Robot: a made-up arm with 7 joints.
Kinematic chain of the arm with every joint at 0, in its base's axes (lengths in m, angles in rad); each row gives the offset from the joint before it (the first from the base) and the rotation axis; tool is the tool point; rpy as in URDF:
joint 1: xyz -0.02 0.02 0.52 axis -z
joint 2: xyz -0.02 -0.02 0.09 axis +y
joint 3: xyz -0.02 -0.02 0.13 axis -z
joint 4: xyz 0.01 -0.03 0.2 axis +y
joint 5: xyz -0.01 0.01 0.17 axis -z
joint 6: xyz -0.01 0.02 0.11 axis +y
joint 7: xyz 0.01 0 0.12 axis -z
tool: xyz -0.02 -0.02 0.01 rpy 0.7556 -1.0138 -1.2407
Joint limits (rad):
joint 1: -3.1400..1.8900
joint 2: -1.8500..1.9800
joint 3: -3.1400..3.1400
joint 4: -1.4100..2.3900
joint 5: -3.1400..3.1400
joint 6: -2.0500..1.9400
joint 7: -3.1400..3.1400
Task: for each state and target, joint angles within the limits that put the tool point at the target. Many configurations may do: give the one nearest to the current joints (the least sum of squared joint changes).
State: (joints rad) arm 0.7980 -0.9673 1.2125 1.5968 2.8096 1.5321 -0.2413
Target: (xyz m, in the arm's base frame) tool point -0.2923 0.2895 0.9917
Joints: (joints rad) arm 1.4771 -0.9249 0.7968 1.5981 3.0131 1.8570 -0.3263
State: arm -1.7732 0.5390 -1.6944 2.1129 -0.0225 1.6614 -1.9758
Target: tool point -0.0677 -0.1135 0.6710
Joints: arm -1.9675 0.0842 -1.9625 2.3029 -0.1841 1.2219 -1.9899
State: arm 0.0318 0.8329 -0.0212 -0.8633 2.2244 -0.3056 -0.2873
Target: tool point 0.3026 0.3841 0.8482
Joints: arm -0.3200 1.5990 0.7243 -1.3654 2.0448 -0.6081 -0.2613
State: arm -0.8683 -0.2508 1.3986 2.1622 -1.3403 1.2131 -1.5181
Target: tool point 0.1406 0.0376 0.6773
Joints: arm -1.0002 0.0298 0.9812 2.3900 -0.8155 1.3275 -1.4794
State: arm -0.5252 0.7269 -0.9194 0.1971 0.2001 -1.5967 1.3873
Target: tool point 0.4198 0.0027 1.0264
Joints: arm -0.2460 0.9870 -1.0159 0.0764 0.0831 -1.6331 1.3640
